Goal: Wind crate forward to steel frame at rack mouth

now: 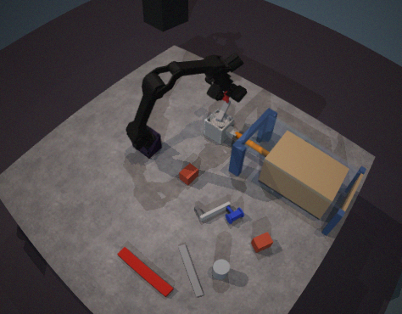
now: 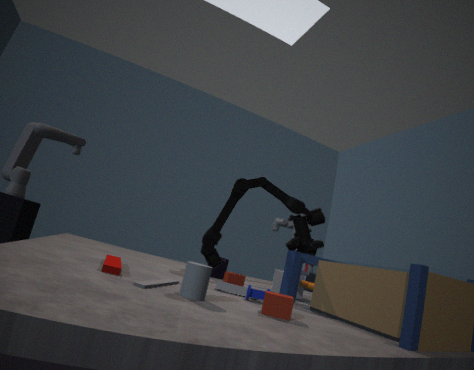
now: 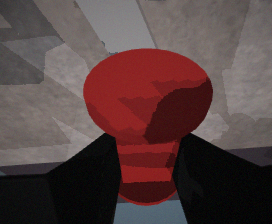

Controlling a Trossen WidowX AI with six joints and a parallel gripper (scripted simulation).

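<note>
My gripper tip is now 5 cm to the left of the winch handle with red knob, 3 cm above it and 2 cm short of it. The rest, counted from my gripper tip: blue t-shaped piece 36 cm ahead, 35 cm to the right, 12 cm below; grey strip 61 cm to the right, 41 cm ahead, 13 cm below; grey winch 12 cm to the right, 10 cm below, 3 cm ahead.
</note>
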